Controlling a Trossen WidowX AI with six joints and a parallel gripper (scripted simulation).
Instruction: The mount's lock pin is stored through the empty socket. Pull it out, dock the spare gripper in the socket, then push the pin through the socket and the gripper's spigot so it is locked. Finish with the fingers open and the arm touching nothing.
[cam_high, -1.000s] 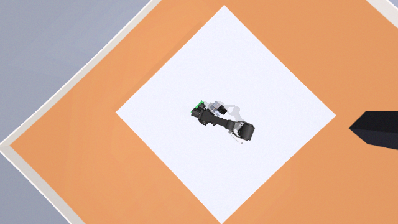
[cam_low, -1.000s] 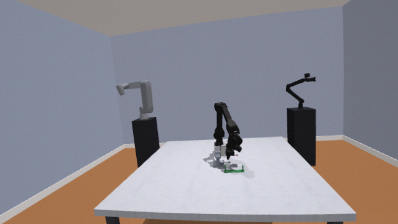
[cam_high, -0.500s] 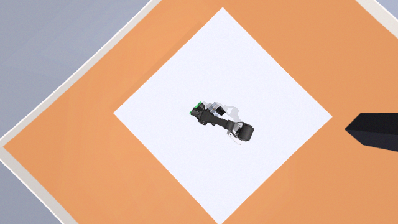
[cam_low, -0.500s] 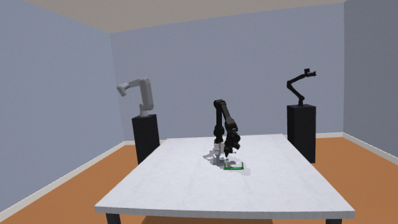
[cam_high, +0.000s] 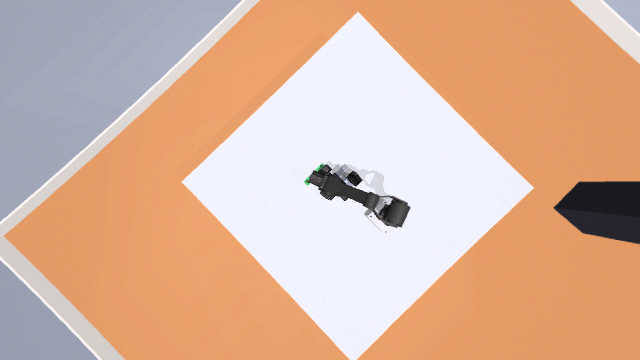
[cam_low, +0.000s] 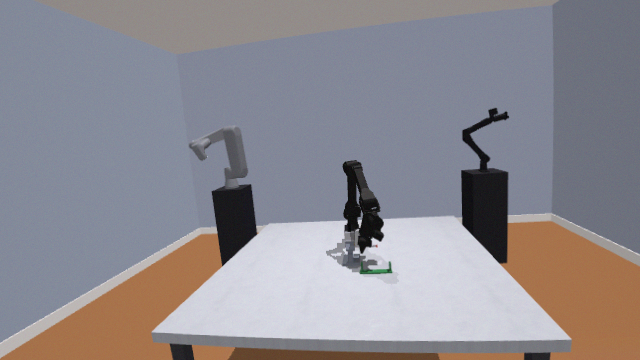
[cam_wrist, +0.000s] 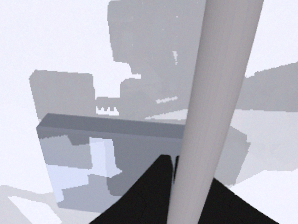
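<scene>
The bluish-grey socket is 1 cm behind my gripper tip and 5 cm to the right of it. Also, from my gripper tip: spare gripper: 3 cm behind, 5 cm to the right, 7 cm above; then green strip: 11 cm ahead, 6 cm to the left, 2 cm below.
</scene>
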